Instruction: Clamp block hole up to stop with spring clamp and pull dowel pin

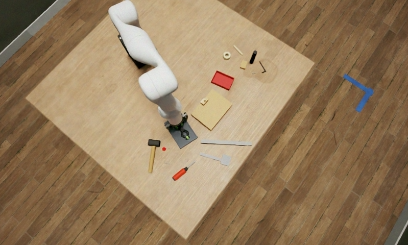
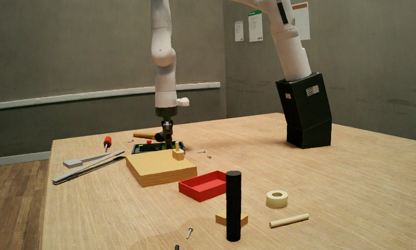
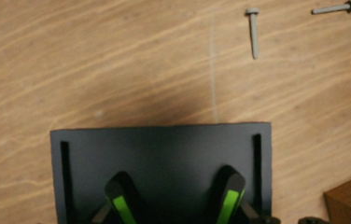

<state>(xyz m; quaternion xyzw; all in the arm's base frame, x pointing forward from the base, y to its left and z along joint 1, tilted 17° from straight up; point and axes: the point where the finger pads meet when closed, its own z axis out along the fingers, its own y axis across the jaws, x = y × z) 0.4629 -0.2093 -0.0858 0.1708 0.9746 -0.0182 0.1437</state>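
My gripper is now 30 mm short of the grey tray, 20 mm to the left of it and 10 mm above it. Also, from my hand: wooden block: 50 mm ahead, 200 mm to the left, 20 mm above; then tan bench board: 100 mm ahead, 190 mm to the left, 10 mm above; then dowel pin: 50 mm ahead, 200 mm to the left, 40 mm above.
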